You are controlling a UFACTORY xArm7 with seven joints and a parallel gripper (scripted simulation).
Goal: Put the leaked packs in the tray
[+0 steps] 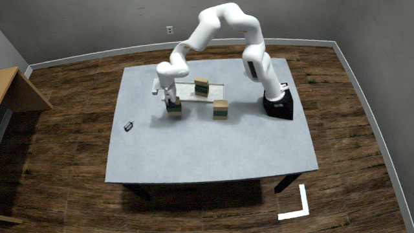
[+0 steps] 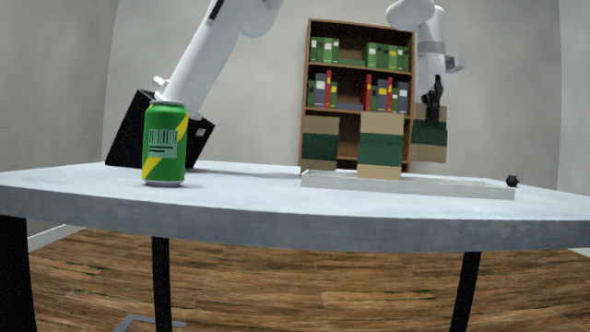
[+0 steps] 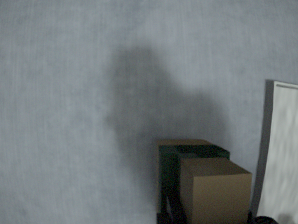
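My gripper is now 180 mm to the left of the tray, 160 mm above it and 110 mm past it. The rest, counted from my hand: small black object: 300 mm ahead, 150 mm below, 50 mm to the left; green can: 520 mm behind, 340 mm to the right, 100 mm below.
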